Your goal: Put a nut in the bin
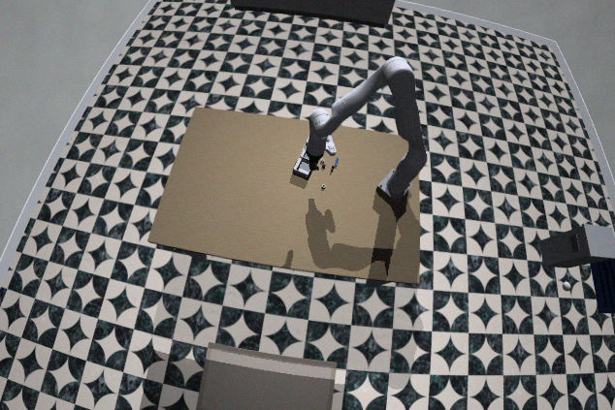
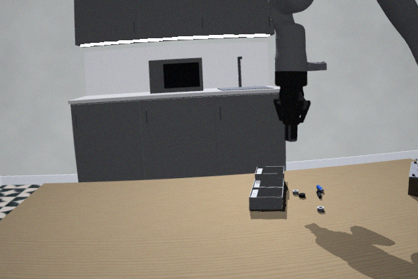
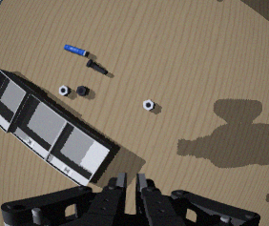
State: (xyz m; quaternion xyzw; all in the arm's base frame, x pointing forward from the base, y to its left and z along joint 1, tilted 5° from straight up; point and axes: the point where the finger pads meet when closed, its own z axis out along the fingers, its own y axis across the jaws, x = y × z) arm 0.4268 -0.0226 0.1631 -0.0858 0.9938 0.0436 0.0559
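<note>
My hand is 16 cm to the left of the bin marked H and 17 cm above it. Also, from my hand: black nut (7 cm behind, 10 cm to the right, 19 cm below); black bolt (12 cm behind, 9 cm to the right, 19 cm below).
</note>
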